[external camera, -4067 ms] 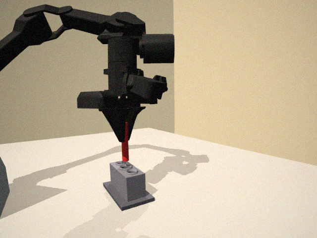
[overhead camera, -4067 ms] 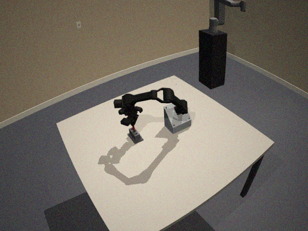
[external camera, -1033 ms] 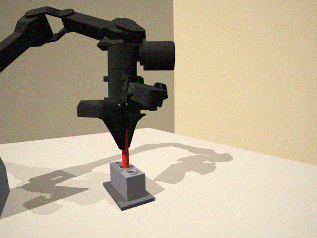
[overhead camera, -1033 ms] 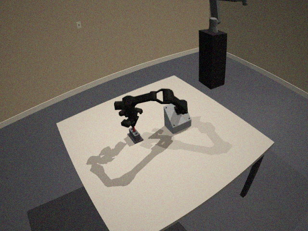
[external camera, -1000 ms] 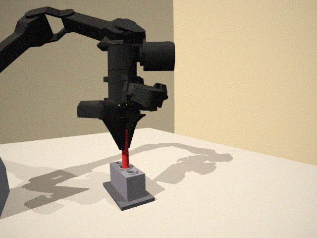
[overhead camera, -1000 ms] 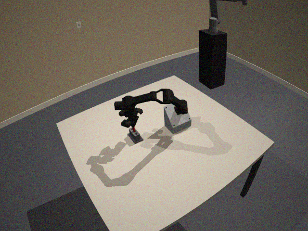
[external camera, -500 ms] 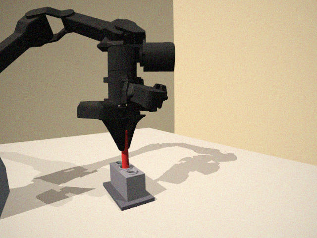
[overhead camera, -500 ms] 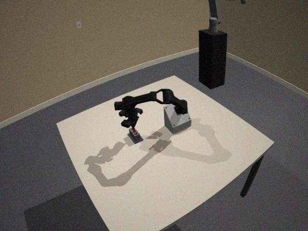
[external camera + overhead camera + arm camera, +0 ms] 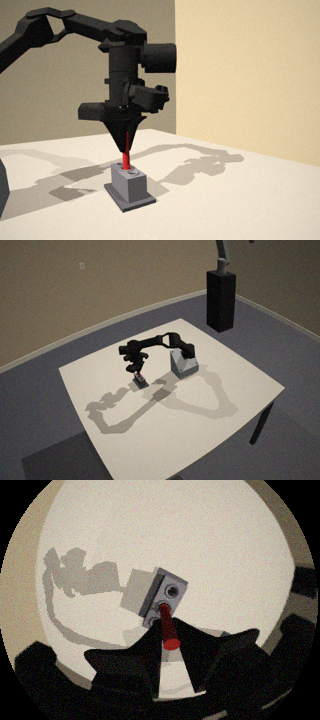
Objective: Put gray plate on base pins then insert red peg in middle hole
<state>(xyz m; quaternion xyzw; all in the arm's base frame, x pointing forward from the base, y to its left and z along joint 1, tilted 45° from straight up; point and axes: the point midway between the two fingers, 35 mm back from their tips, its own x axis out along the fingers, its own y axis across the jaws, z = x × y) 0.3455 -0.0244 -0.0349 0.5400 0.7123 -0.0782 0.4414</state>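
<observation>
Now: the red peg 20 mm below my gripper tip. Also, from my gripper tip: gray plate (50 mm below).
</observation>
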